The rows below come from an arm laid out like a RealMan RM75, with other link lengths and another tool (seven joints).
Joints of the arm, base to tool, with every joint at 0 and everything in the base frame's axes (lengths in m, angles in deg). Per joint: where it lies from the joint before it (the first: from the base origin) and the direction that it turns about. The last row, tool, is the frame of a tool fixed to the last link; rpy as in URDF.
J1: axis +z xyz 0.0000 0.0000 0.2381
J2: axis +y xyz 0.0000 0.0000 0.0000
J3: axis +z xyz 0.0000 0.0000 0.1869
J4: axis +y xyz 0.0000 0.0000 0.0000
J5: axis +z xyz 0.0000 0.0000 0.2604
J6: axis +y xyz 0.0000 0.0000 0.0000
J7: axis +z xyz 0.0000 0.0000 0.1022
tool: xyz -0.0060 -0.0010 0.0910 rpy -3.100 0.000 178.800
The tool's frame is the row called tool.
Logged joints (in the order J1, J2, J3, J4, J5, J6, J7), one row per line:
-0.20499 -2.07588 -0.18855 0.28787 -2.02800 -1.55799 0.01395
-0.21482 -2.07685 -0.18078 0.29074 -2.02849 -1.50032 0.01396
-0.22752 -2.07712 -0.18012 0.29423 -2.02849 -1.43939 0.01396
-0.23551 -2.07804 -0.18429 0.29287 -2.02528 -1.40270 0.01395
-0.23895 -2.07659 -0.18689 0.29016 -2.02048 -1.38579 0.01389
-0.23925 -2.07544 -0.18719 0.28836 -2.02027 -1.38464 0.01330
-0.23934 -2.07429 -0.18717 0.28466 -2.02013 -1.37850 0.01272
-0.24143 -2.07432 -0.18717 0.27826 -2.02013 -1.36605 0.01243
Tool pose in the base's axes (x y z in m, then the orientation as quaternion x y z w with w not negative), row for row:
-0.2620 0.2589 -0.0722 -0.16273 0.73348 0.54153 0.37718
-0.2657 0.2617 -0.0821 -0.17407 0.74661 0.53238 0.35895
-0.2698 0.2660 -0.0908 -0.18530 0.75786 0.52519 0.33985
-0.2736 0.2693 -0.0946 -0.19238 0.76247 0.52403 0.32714
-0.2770 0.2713 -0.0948 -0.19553 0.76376 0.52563 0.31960
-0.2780 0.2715 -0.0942 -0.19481 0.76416 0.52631 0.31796
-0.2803 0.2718 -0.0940 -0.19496 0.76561 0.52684 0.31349
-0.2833 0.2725 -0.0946 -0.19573 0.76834 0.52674 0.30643
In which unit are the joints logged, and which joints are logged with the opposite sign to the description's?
The joints are logged in radians. Opposite sign: J4, J5, J6, J7.
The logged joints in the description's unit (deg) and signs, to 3 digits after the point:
-11.745 -118.939 -10.803 -16.494 116.196 89.266 -0.799
-12.308 -118.995 -10.358 -16.658 116.224 85.962 -0.800
-13.036 -119.010 -10.320 -16.858 116.224 82.471 -0.800
-13.494 -119.063 -10.559 -16.780 116.040 80.369 -0.799
-13.691 -118.980 -10.708 -16.625 115.765 79.400 -0.796
-13.708 -118.914 -10.725 -16.522 115.753 79.334 -0.762
-13.713 -118.848 -10.724 -16.310 115.745 78.982 -0.729
-13.833 -118.850 -10.724 -15.943 115.745 78.269 -0.712

